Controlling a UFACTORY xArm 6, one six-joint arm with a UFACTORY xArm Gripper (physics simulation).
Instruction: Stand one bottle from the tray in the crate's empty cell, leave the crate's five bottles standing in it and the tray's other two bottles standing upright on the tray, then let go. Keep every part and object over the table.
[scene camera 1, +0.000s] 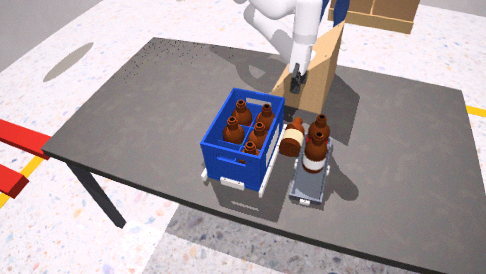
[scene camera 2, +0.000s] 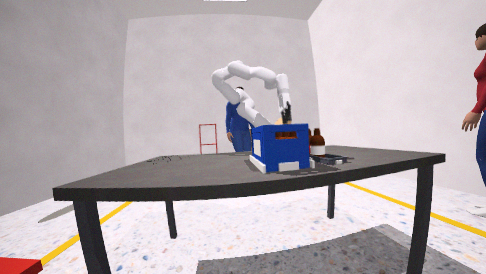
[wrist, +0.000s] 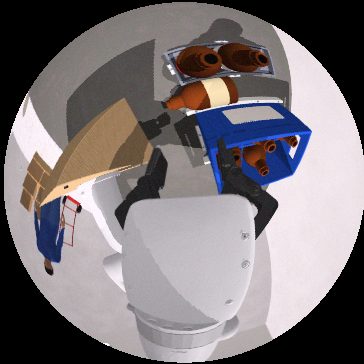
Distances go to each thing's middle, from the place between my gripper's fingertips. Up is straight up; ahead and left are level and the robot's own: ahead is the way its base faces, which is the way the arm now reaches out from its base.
My hand is 170 mm above the cream-labelled bottle (scene camera 1: 291, 142), 50 mm short of it and 10 mm to the right of it.
